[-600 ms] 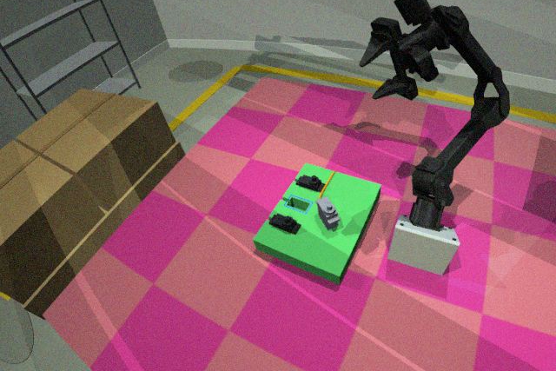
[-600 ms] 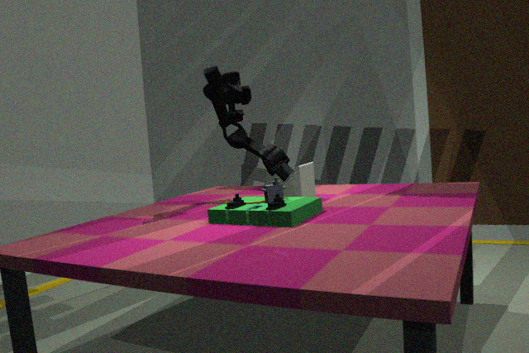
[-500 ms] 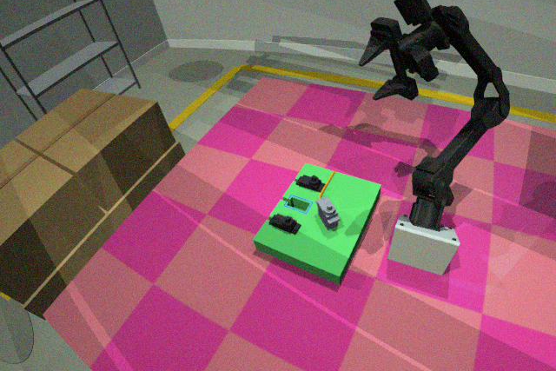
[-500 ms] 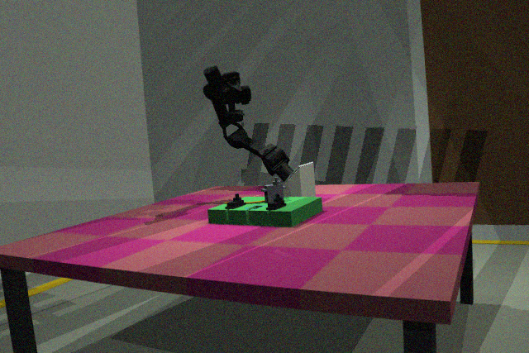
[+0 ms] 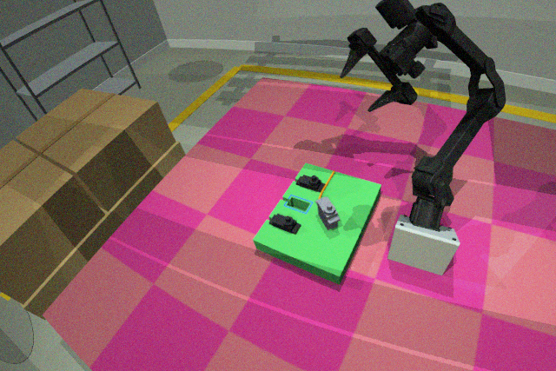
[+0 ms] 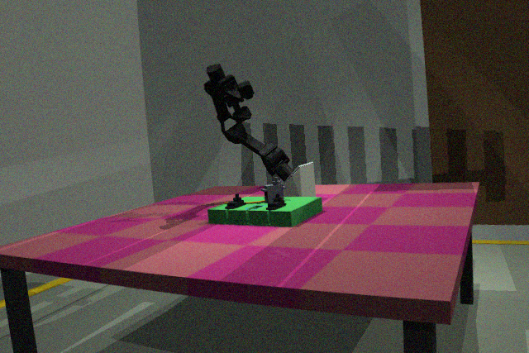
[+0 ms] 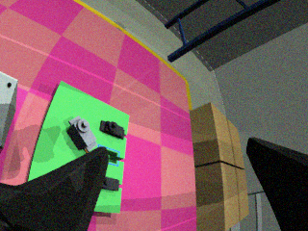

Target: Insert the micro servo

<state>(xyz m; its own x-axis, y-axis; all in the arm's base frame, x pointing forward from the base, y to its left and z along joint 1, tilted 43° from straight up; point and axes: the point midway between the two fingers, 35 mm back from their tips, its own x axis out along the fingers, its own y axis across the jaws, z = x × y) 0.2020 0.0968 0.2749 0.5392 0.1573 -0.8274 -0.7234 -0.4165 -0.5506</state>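
The green deck lies 340 mm below my gripper tip, 80 mm to the left of it and 30 mm ahead of it.
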